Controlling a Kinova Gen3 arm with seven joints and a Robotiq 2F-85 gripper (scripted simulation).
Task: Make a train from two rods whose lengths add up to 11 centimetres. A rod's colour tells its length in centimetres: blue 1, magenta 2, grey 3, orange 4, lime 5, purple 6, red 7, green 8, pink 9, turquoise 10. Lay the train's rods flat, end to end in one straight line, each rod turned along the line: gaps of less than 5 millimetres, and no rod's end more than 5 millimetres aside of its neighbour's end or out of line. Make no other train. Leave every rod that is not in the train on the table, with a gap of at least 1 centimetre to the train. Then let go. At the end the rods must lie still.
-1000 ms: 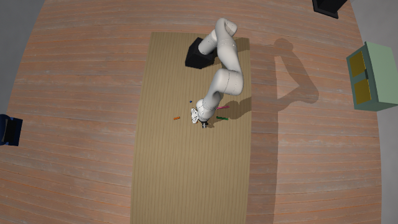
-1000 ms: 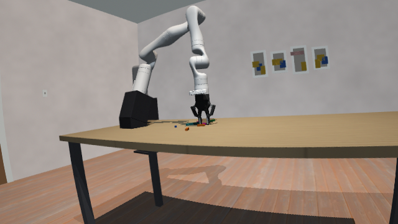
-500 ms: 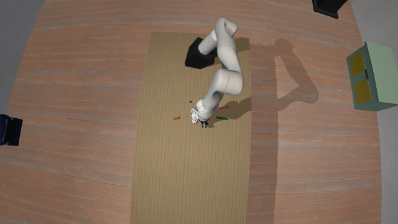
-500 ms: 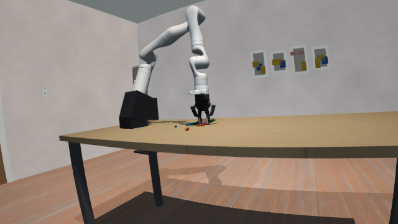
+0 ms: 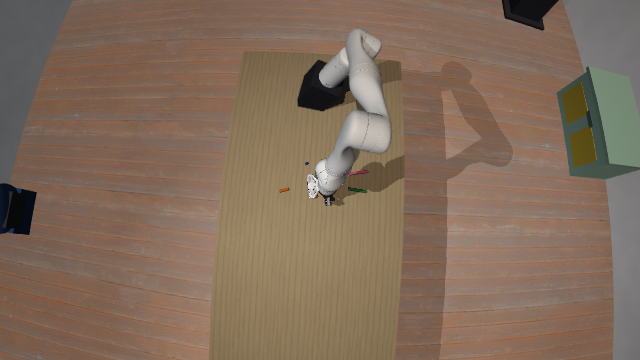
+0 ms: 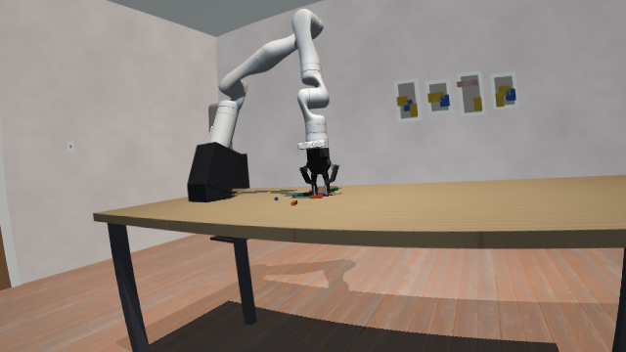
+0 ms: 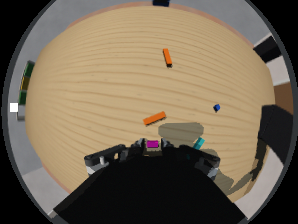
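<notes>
Right now the magenta rod is 10 mm below my hand. Also, from my hand: turquoise rod: 80 mm behind, 20 mm to the left, 10 mm below; then green rod: 130 mm to the left, 30 mm behind, 10 mm below; then blue rod: 110 mm behind, 100 mm to the right, 10 mm below.
</notes>
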